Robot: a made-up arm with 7 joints. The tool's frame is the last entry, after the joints.
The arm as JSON. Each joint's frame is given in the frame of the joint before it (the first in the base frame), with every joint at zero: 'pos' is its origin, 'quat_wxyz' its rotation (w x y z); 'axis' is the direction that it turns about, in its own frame. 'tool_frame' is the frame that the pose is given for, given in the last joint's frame.
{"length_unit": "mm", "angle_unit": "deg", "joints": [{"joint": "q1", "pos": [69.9, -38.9, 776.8], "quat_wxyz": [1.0, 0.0, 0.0, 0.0], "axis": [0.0, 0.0, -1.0]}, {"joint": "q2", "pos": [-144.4, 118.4, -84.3], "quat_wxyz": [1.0, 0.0, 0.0, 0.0], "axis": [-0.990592, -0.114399, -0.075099]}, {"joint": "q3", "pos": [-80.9, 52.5, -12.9], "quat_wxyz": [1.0, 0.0, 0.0, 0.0], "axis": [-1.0, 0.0, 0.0]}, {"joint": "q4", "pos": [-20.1, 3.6, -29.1], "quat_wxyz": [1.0, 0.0, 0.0, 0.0], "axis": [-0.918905, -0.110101, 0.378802]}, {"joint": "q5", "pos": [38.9, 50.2, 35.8], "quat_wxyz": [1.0, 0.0, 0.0, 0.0], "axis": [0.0, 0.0, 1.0]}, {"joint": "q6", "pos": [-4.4, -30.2, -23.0], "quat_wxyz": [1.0, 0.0, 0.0, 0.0], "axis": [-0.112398, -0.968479, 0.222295]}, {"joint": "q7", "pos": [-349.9, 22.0, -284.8], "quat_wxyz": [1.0, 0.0, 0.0, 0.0], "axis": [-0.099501, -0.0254, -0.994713]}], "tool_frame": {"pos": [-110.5, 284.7, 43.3], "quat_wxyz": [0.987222, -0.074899, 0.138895, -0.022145]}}
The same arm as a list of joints. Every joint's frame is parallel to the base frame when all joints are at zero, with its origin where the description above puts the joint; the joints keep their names.
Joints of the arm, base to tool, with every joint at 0 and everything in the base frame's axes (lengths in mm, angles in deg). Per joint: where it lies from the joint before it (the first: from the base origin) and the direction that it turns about. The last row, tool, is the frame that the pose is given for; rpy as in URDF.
q1: offset 69.9 -38.9 776.8 axis -z
q2: offset -144.4 118.4 -84.3 axis -0.990592 -0.114399 -0.075099
q3: offset -80.9 52.5 -12.9 axis -x
q4: offset -20.1 3.6 -29.1 axis -0.918905 -0.110101 0.378802
q5: offset 38.9 50.2 35.8 axis +z
q6: offset -4.4 -30.2 -23 axis -0.112398 -0.968479 0.222295
q7: offset -349.9 22 -284.8 axis -0.099501 -0.0254 -0.994713
tool: offset -110.5 284.7 43.3 rpy -9.21 15.72 -3.84

